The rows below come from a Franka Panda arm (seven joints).
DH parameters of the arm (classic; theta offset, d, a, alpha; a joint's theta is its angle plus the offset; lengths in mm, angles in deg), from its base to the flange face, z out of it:
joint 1: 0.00 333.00 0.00 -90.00
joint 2: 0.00 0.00 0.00 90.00
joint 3: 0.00 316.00 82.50 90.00
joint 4: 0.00 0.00 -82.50 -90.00
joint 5: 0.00 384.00 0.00 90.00
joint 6: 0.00 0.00 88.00 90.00
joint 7: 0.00 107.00 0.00 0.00
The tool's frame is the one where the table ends.
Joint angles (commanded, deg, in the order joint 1, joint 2, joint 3, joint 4, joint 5, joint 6, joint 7), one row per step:
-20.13 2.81 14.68 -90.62 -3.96 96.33 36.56
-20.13 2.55 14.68 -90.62 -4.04 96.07 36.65
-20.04 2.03 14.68 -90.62 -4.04 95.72 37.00
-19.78 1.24 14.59 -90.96 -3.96 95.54 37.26
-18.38 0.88 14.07 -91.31 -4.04 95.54 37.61
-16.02 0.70 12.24 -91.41 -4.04 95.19 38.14
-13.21 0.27 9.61 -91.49 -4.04 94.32 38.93
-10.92 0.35 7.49 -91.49 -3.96 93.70 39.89
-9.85 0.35 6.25 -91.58 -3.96 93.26 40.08
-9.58 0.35 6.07 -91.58 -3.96 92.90 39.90
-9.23 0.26 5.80 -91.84 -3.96 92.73 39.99
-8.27 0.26 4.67 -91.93 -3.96 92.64 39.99
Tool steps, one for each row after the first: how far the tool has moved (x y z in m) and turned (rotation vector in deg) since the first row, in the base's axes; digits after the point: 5 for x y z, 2 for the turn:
-0.00163 0.00031 0.00213 -0.14 0.02 -0.10
-0.00449 0.00208 0.00664 -0.27 -0.15 -0.38
-0.00843 0.00528 0.01114 -0.40 -0.40 -0.48
-0.00944 0.01449 0.01167 -0.56 -0.40 0.05
-0.01049 0.02012 0.01195 -0.58 -0.16 0.03
-0.01398 0.02253 0.01400 -0.61 0.32 -0.63
-0.01457 0.02431 0.01220 -0.46 0.95 -1.46
-0.01555 0.02268 0.01075 -0.43 1.47 -1.85
-0.01615 0.02357 0.01018 -0.43 1.84 -1.60
-0.01700 0.02444 0.00863 -0.42 2.18 -1.62
-0.01734 0.02281 0.00774 -0.41 2.36 -1.79

